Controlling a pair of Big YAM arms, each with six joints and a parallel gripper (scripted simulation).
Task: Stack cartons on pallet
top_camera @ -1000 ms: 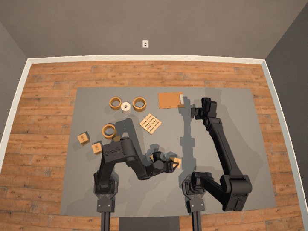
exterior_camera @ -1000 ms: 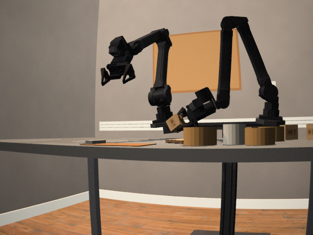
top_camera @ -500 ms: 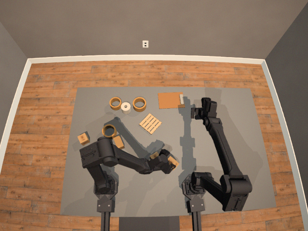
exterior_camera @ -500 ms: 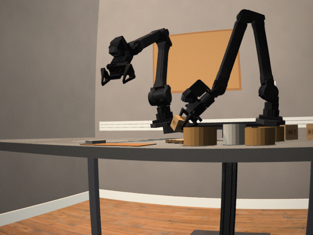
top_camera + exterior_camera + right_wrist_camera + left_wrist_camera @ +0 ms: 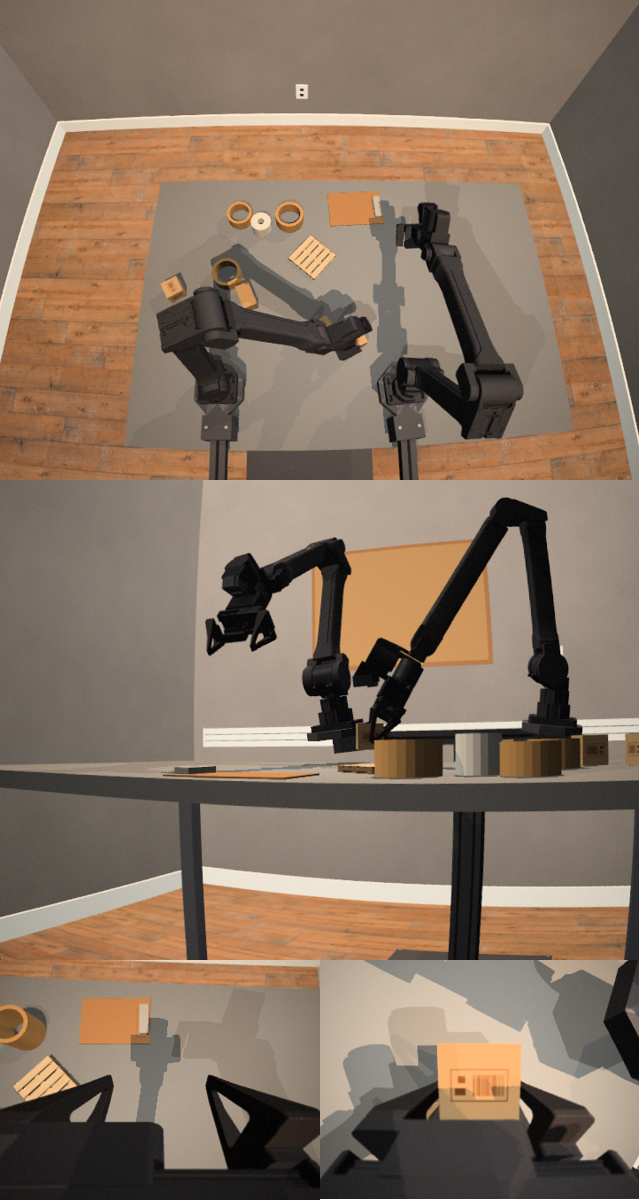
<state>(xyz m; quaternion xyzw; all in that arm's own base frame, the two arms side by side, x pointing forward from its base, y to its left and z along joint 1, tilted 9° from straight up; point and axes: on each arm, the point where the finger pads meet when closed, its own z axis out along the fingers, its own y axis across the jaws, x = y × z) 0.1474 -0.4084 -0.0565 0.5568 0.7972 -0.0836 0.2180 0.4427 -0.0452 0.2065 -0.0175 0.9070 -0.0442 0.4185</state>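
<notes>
The wooden pallet lies 310 mm ahead of my left hand, 130 mm to the left of it and 50 mm below it. Round my left hand: carton (10 mm above).
</notes>
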